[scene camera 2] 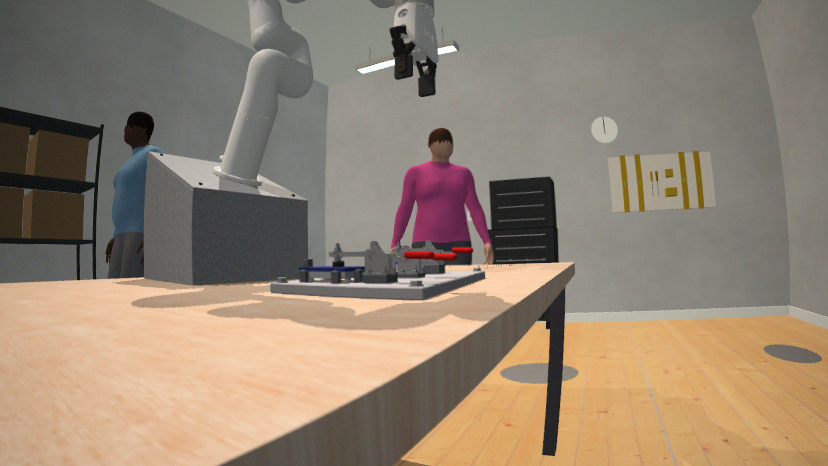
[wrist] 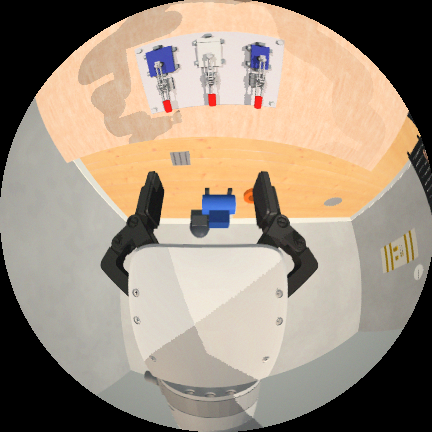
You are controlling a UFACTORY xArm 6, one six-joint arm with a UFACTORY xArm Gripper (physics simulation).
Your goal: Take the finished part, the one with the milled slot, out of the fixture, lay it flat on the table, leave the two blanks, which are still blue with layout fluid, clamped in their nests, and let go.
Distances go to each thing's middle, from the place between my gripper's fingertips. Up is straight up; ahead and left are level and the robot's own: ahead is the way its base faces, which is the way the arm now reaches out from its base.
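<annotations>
Hand position relative to the fixture plate (scene camera 2: pixel 434 284): my hand is 33 cm above the plate, 5 cm past it and 1 cm to the left of it.
</annotations>
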